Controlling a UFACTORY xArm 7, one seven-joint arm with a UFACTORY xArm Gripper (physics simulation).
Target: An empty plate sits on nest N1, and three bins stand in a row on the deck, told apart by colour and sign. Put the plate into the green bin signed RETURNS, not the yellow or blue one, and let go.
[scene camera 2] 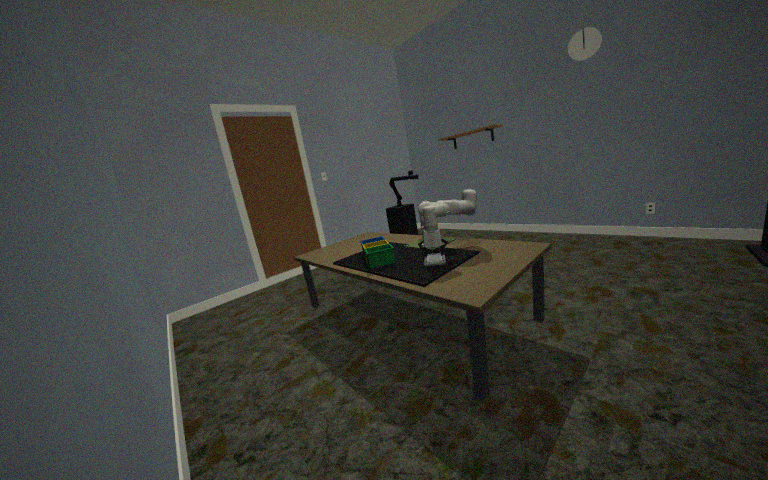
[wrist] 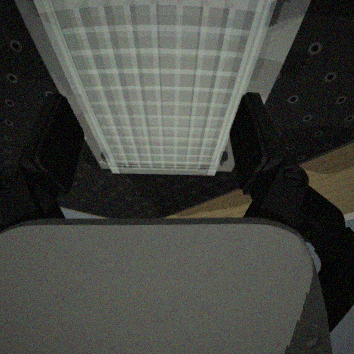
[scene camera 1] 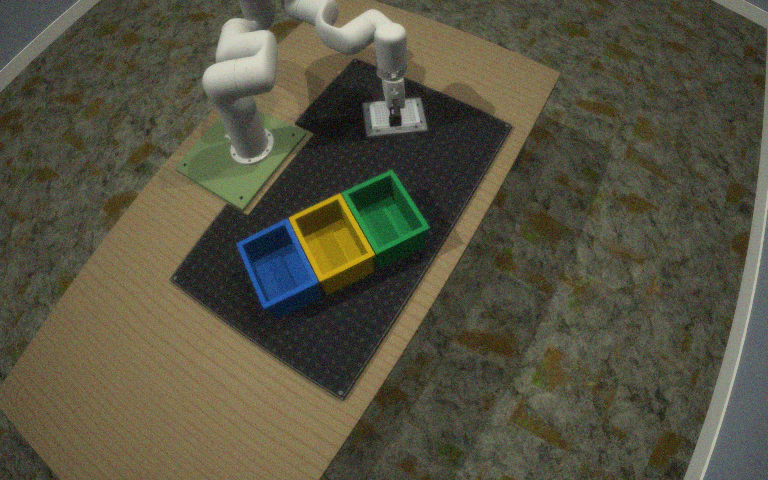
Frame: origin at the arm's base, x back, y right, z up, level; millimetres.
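Where they show: gripper, fingertip midpoint: (scene camera 2: 433, 256) (wrist: 154, 112) (scene camera 1: 393, 113); arm's base, link origin: (scene camera 1: 252, 146).
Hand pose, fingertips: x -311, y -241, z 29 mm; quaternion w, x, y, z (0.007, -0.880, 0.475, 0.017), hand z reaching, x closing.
Observation:
Each offset is from my fingertips to the centre of the thing. "pt": to the spot under its first point. Level surfaces: height alone.
The pale gridded plate @(dx -2, dy -4, dz -8 mm) (scene camera 1: 412, 116) (wrist: 160, 85) sits in the grey nest @(dx -1, dy -4, dz -16 mm) (scene camera 1: 396, 133) (wrist: 282, 50) on the dark deck. My gripper (scene camera 1: 395, 120) (wrist: 154, 112) is open. Its two dark fingers stand on either side of the plate's long edges in the wrist view, with nothing gripped; whether they touch the plate I cannot tell. The green bin (scene camera 1: 390, 217) (scene camera 2: 380, 257) stands at one end of the row, nearest the nest. The yellow bin (scene camera 1: 334, 243) is in the middle. The blue bin @(pt dx +32, dy +514, dz -21 mm) (scene camera 1: 281, 271) is at the far end. I cannot read the bins' signs.
The dark perforated deck @(dz -26 mm) (scene camera 1: 334, 339) (scene camera 2: 416, 274) lies on the wooden table @(dz -40 mm) (scene camera 1: 141, 362) (scene camera 2: 481, 283). The arm's base stands on a green mounting plate (scene camera 1: 203, 175) beside the deck. The bins stand close together with raised walls.

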